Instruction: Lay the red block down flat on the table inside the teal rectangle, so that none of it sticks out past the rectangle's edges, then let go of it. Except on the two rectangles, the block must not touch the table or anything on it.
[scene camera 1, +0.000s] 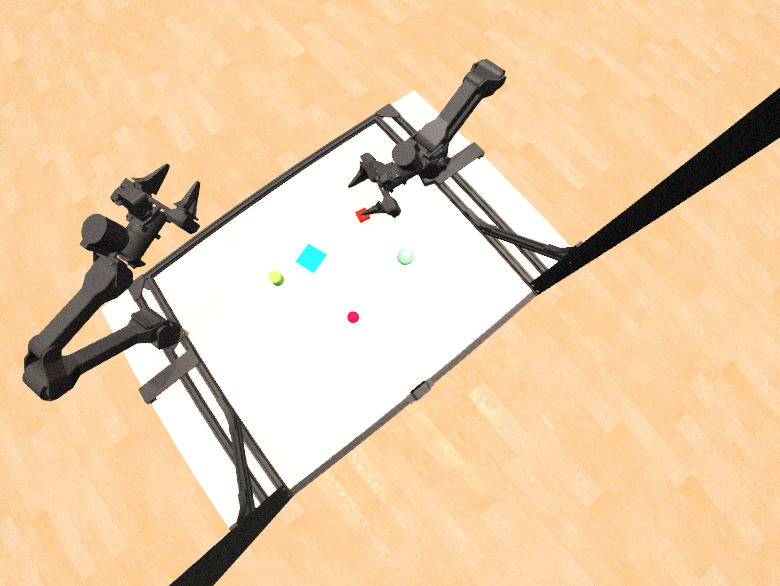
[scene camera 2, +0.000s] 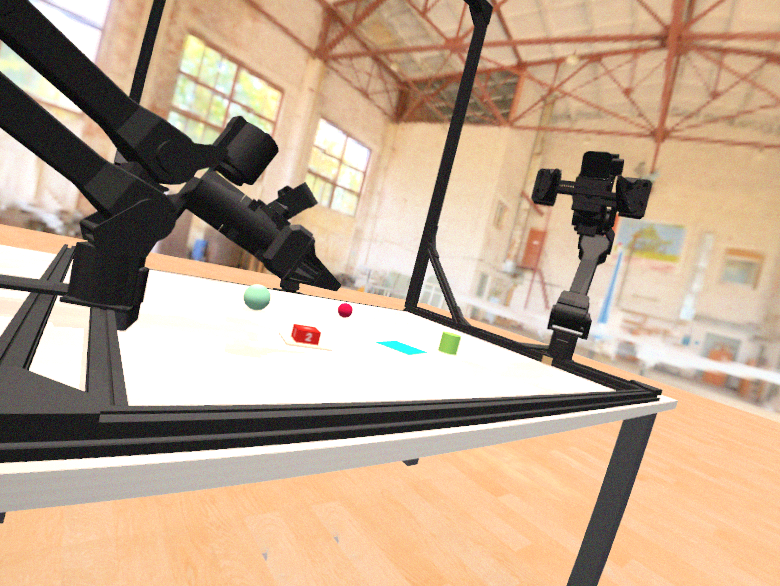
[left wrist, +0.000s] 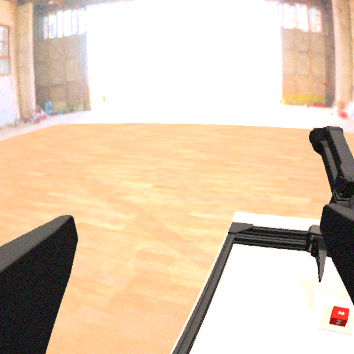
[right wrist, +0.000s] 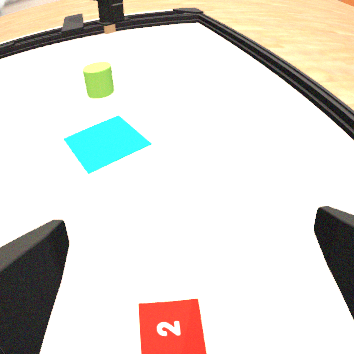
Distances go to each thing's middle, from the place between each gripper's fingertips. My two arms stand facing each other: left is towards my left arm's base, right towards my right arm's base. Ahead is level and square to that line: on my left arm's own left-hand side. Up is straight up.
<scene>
The teal rectangle (right wrist: 107, 141) lies 4 cm behind my right hand, 18 cm to the left of it and 9 cm below it. The rest, counted from my right hand: yellow-green cylinder (right wrist: 98, 80) 4 cm behind, 29 cm to the left, 7 cm below.
I see the yellow-green cylinder 180 mm behind my left hand, 20 mm to the right of it and 330 mm below it. Also, from my left hand: teal rectangle: 170 mm behind, 130 mm to the right, 340 mm below.
</scene>
